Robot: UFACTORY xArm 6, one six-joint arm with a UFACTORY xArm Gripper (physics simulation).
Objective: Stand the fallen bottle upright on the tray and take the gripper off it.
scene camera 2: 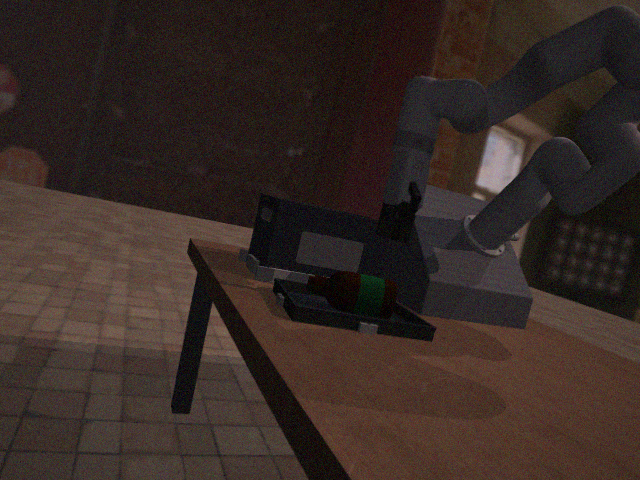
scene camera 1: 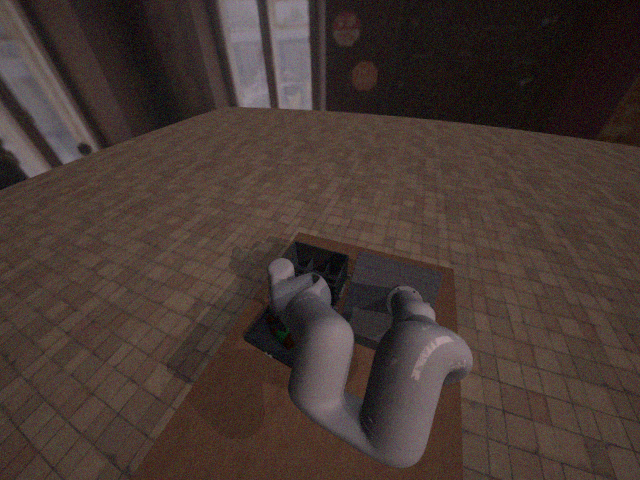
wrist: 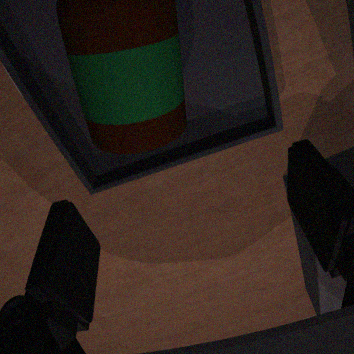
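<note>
The brown bottle with a green band lies on its side in the dark tray. In scene camera 2 its neck points left. In the wrist view its base end is near a tray corner, and its neck is out of frame. My gripper is open and empty. It is above the tray's level, toward the bottle's base end, and apart from the bottle. In scene camera 1 the arm hides the gripper and part of the tray.
A dark crate with compartments stands right behind the tray in scene camera 2. A grey block under the arm's base stands beside the crate. The wooden table's edge runs near the tray's neck-side end.
</note>
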